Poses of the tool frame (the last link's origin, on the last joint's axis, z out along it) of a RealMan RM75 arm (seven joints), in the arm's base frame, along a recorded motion.
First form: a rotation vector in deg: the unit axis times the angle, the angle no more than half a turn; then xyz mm.
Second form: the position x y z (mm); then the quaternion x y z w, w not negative. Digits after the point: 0 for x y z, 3 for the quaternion.
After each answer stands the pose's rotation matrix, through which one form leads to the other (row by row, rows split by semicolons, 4 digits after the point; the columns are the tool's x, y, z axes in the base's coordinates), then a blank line. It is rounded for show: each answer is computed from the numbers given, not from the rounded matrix.
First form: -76.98, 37.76, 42.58, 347, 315, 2
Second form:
347, 315, 2, -0.596, 0.293, 0.330, 0.671
0.6113 -0.7914 -0.0009; 0.0937 0.0712 0.9930; -0.7858 -0.6071 0.1177

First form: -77.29, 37.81, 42.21, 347, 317, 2
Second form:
347, 317, 2, -0.599, 0.293, 0.327, 0.670
0.6148 -0.7887 0.0012; 0.0876 0.0698 0.9937; -0.7838 -0.6108 0.1120

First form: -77.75, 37.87, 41.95, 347, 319, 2
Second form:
347, 319, 2, -0.602, 0.293, 0.325, 0.668
0.6174 -0.7866 0.0011; 0.0813 0.0652 0.9946; -0.7824 -0.6140 0.1042

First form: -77.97, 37.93, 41.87, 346, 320, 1
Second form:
346, 320, 1, -0.603, 0.293, 0.324, 0.667
0.6180 -0.7862 0.0009; 0.0783 0.0627 0.9950; -0.7822 -0.6148 0.1003

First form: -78.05, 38.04, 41.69, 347, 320, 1
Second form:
347, 320, 1, -0.604, 0.294, 0.322, 0.667
0.6189 -0.7855 0.0032; 0.0750 0.0631 0.9952; -0.7819 -0.6157 0.0979

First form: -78.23, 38.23, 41.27, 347, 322, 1
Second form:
347, 322, 1, -0.605, 0.296, 0.319, 0.667
0.6214 -0.7834 0.0081; 0.0679 0.0641 0.9956; -0.7805 -0.6181 0.0930

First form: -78.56, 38.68, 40.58, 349, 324, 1
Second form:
349, 324, 1, -0.607, 0.299, 0.314, 0.666
0.6243 -0.7810 0.0171; 0.0545 0.0654 0.9964; -0.7793 -0.6211 0.0834

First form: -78.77, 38.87, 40.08, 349, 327, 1
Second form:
349, 327, 1, -0.609, 0.300, 0.310, 0.666
0.6275 -0.7783 0.0227; 0.0465 0.0665 0.9967; -0.7773 -0.6243 0.0779

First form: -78.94, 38.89, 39.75, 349, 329, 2
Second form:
349, 329, 2, -0.610, 0.301, 0.307, 0.665
0.6304 -0.7758 0.0251; 0.0421 0.0665 0.9969; -0.7751 -0.6274 0.0746

